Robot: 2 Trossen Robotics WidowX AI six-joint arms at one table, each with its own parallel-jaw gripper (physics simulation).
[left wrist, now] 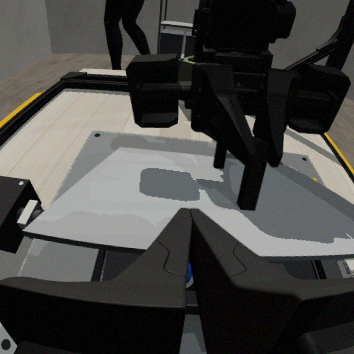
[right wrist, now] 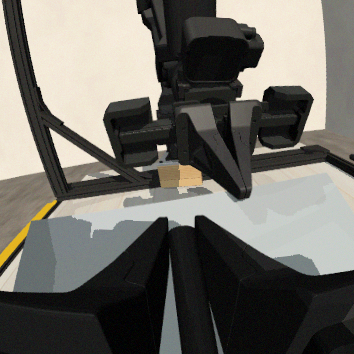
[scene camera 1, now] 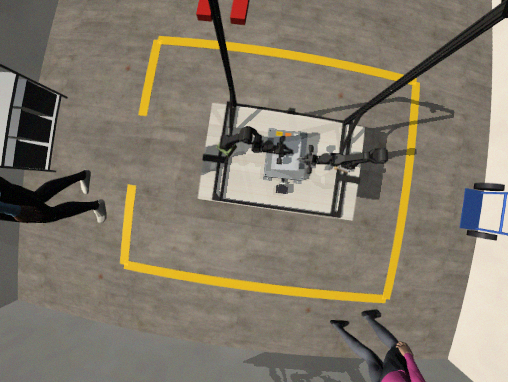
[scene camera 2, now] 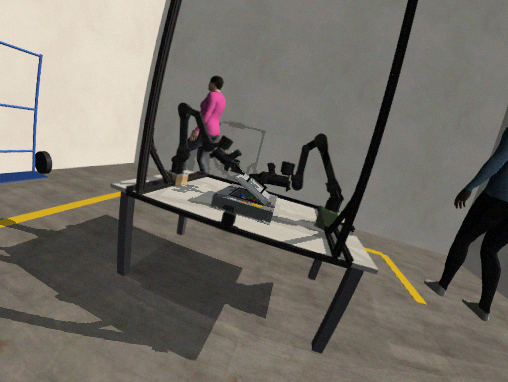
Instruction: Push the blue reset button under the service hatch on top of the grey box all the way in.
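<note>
There is a service hatch in the pictures, and my left gripper and my right gripper show there too. The right wrist view also shows my left gripper, while the left wrist view shows my right gripper as well.
</note>
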